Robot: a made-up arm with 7 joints.
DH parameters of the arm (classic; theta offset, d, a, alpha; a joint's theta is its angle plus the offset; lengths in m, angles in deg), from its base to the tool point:
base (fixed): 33.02 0 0.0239 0
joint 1: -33.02 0.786 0.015 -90
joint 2: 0 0.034 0.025 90
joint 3: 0 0.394 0.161 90
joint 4: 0 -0.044 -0.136 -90
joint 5: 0 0.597 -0.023 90
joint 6: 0 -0.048 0.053 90
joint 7: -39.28 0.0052 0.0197 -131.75
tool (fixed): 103.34 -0.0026 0 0
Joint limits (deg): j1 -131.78..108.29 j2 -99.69..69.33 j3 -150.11..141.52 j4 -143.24..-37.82 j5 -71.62..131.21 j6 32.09..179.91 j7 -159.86..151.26
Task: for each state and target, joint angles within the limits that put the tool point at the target. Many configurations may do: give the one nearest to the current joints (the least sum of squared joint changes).
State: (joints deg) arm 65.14 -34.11 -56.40 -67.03 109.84 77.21 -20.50
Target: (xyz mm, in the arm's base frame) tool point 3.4 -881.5 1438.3
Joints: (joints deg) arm 74.54 -73.88 -39.17 -40.21 93.60 87.72 -0.94
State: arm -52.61 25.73 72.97 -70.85 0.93 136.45 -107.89
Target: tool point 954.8 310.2 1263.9
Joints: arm -25.72 41.94 66.19 -65.42 4.94 133.48 -104.54
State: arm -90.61 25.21 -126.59 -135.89 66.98 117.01 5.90
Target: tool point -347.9 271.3 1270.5
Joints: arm -83.89 58.56 -146.33 -143.24 91.85 133.18 8.85
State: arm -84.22 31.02 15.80 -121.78 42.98 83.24 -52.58
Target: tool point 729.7 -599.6 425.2
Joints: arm -67.82 55.15 22.21 -100.37 44.60 86.52 -49.77
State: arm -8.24 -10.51 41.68 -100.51 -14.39 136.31 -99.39
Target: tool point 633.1 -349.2 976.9
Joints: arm -45.14 -15.09 2.64 -140.70 -18.44 134.69 -101.51
